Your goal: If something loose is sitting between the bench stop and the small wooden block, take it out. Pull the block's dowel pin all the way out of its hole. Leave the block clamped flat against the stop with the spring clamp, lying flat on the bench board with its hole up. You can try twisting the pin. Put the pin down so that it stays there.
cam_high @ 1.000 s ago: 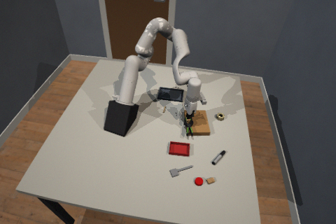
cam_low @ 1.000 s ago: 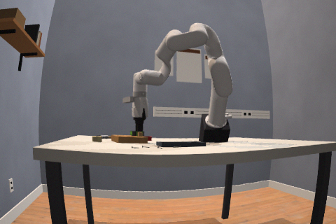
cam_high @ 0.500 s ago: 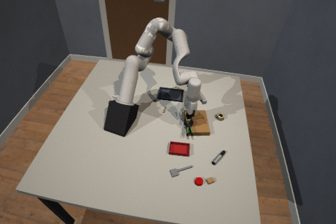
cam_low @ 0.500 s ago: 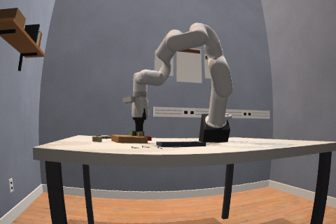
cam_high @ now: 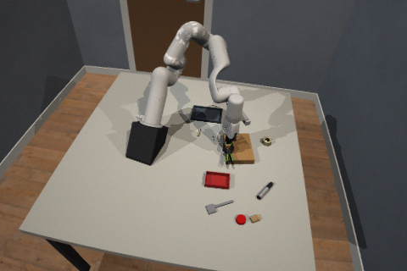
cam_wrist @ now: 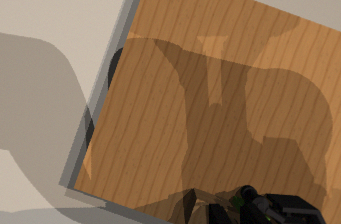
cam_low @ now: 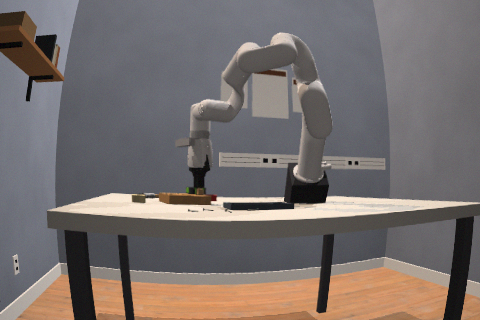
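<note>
The dowel pin is 2 cm below my hand. Round my hand: red tray (4 cm behind, 23 cm to the right, 7 cm below); then small wooden block (4 cm below); then loose dowel (17 cm behind, 10 cm to the left, 7 cm below).
</note>
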